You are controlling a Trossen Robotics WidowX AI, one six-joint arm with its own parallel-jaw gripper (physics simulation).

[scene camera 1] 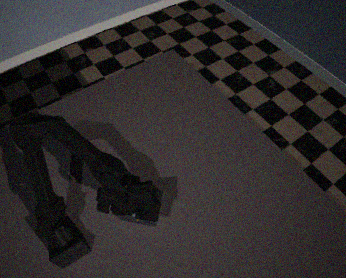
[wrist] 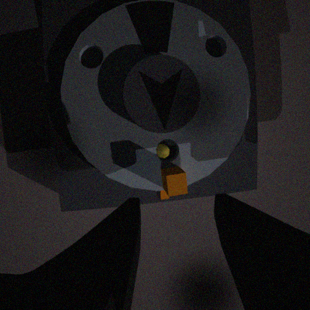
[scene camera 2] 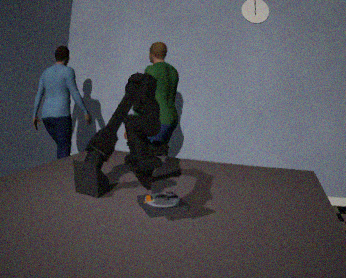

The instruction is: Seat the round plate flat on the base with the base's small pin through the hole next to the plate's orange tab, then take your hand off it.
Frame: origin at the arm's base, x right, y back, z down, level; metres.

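Seen in the pictures: gripper, fingertip midpoint: [scene camera 1: 136, 212] [scene camera 2: 147, 188]; arm's base, origin of the base link: [scene camera 1: 63, 243] [scene camera 2: 90, 169].
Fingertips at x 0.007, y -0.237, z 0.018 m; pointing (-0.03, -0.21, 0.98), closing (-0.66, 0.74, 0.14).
Note:
Offsets run from my fingertips to a thing's middle. Level surfaces: height alone.
The grey round plate {dx -0.036, dy -0.034, dz +0.033 m} [scene camera 2: 165, 204] [wrist: 80, 95] lies over the dark square base {dx -0.035, dy -0.032, dz +0.049 m} [scene camera 2: 150, 210] [wrist: 242, 179] and looks about level. In the wrist view the base's yellow pin [wrist: 163, 151] shows in the small hole beside the orange tab {dx +0.001, dy -0.006, dz +0.029 m} [wrist: 176, 183] [scene camera 2: 148, 198], towards the hole's left side. A dark round post top [wrist: 187, 95] shows at the plate's large central hole. A small orange piece [wrist: 164, 195] shows just below the tab. My gripper [wrist: 177, 205] is partly open and empty, its fingers apart on either side of the tab and clear of it. The arm hides the plate in scene camera 1.
The arm's foot [scene camera 1: 70, 248] [scene camera 2: 90, 179] stands on the table top {dz +0.068 m} [scene camera 1: 240, 210] [scene camera 2: 260, 230]. Checkered floor [scene camera 1: 277, 102] lies beyond the table's edge. Two people, one in light blue [scene camera 2: 57, 97] and one in green [scene camera 2: 167, 92], stand behind the table. Shadows fall over the base.

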